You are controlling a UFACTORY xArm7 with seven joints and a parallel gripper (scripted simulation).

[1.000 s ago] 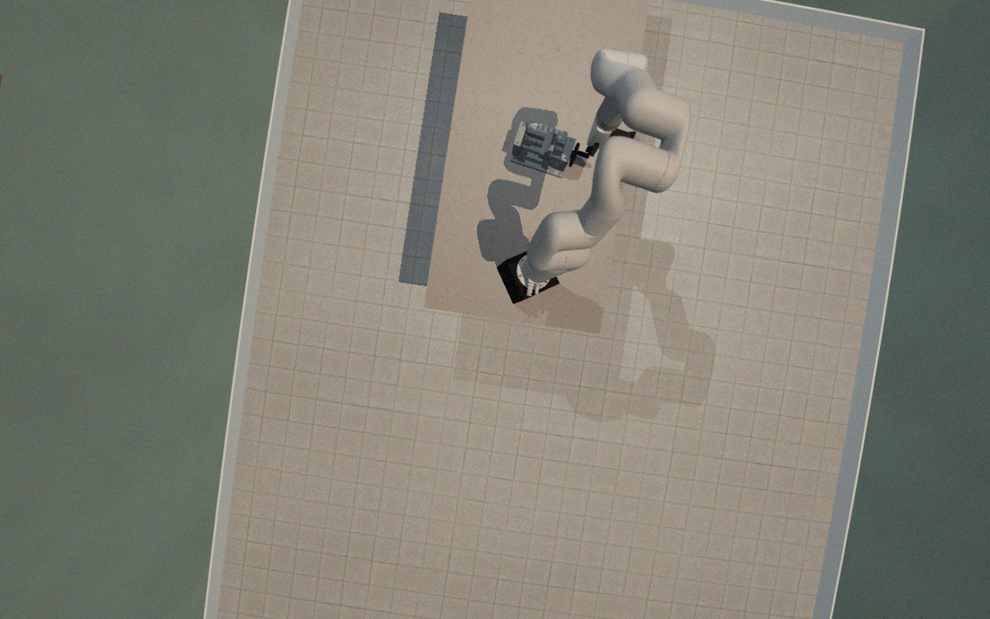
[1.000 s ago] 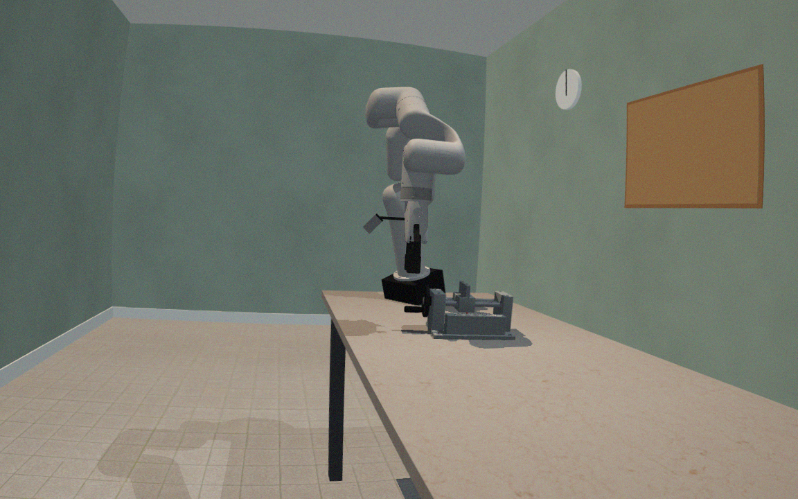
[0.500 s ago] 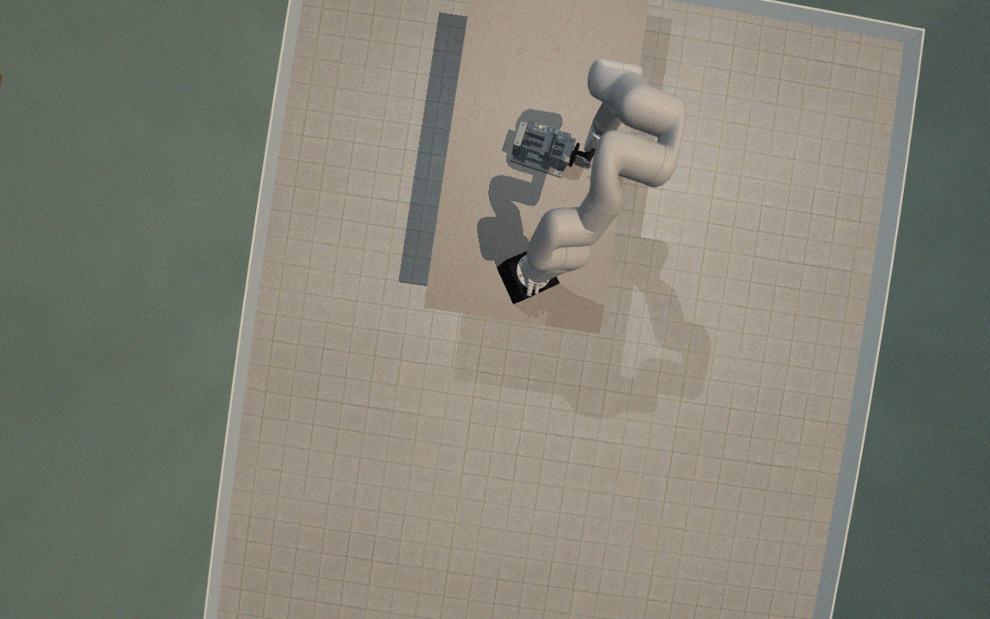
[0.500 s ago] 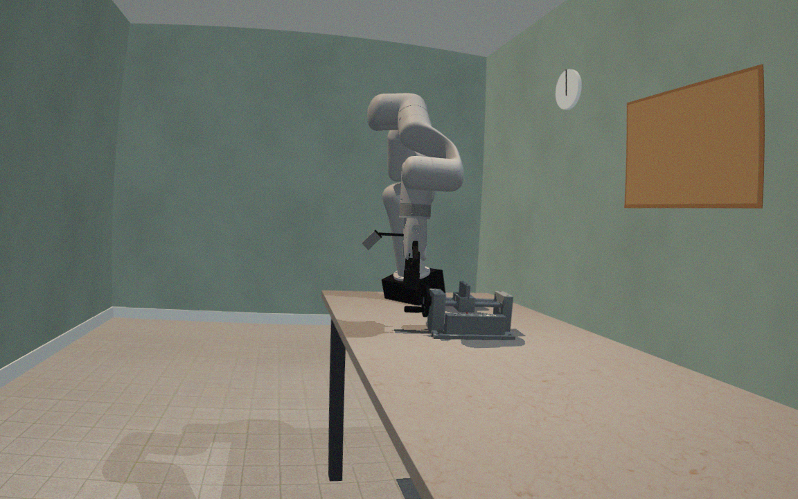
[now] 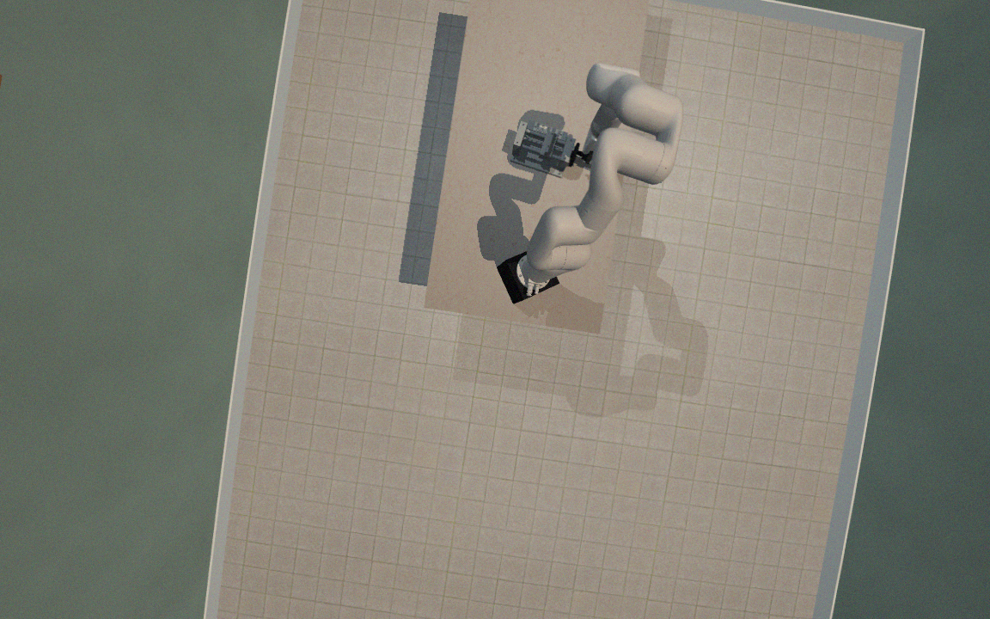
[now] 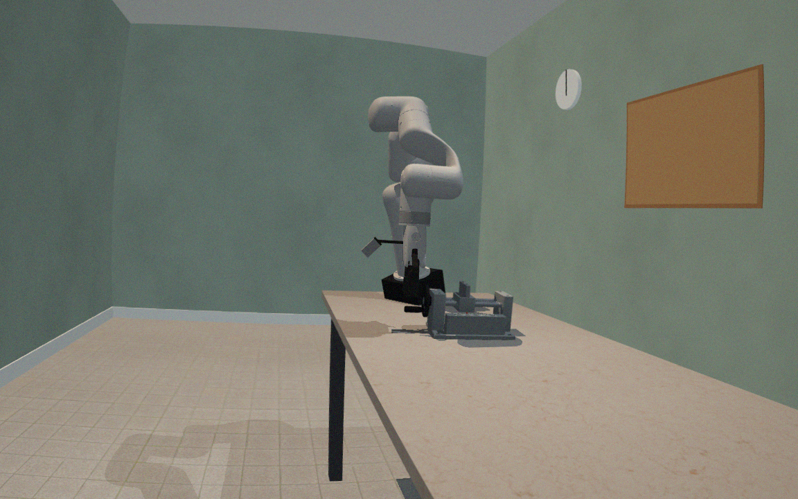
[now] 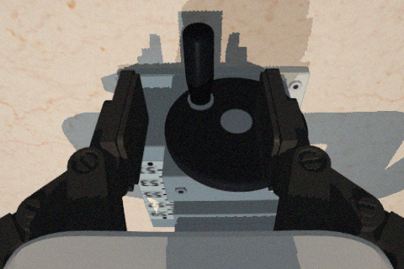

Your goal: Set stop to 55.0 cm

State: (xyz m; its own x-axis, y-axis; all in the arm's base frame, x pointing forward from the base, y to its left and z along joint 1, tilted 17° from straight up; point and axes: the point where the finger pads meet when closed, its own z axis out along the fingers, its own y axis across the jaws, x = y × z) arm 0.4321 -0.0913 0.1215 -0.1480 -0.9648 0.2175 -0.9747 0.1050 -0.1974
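My hand is 50 mm above the crank handle and 10 mm to the right of it. Also, from my hand: black handwheel (50 mm below, 20 mm to the left); then stop block (140 mm to the left, 20 mm below, 10 mm ahead).
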